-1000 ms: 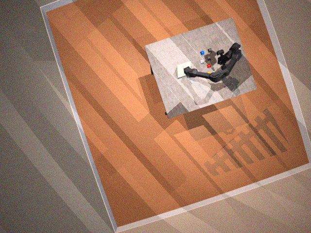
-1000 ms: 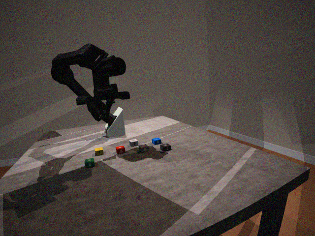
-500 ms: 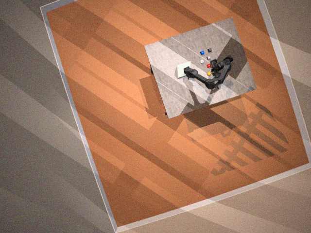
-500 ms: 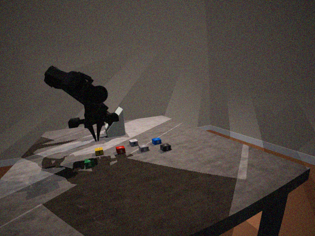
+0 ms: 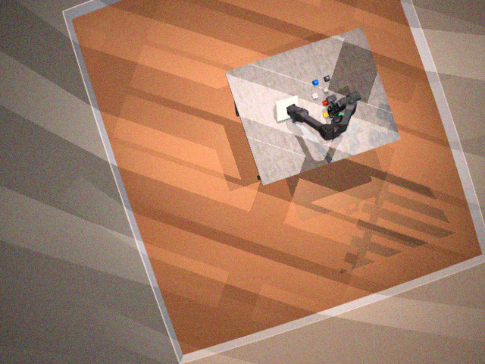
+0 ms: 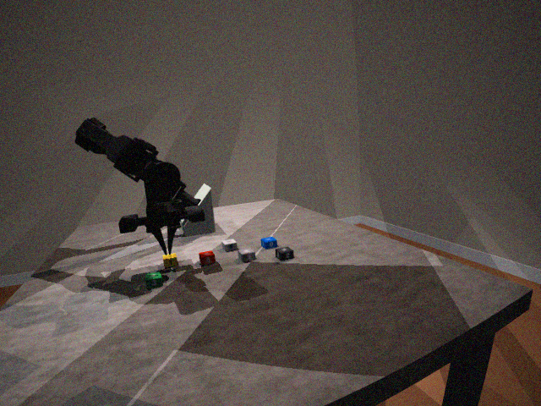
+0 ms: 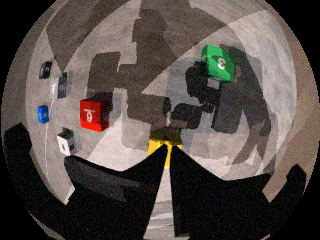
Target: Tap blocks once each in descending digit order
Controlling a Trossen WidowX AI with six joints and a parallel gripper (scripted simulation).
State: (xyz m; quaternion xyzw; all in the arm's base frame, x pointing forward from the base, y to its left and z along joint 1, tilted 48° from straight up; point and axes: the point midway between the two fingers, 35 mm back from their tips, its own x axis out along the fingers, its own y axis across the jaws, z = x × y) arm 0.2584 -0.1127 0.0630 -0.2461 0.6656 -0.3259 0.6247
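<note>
Now: the yellow block 2 cm below my gripper tip and 1 cm behind it. Also, from my gripper tip: green block 8 cm ahead, 4 cm to the right, 2 cm below; white block 16 cm to the left, 3 cm behind, 2 cm below; red block 9 cm to the left, 2 cm below, 2 cm ahead.
</note>
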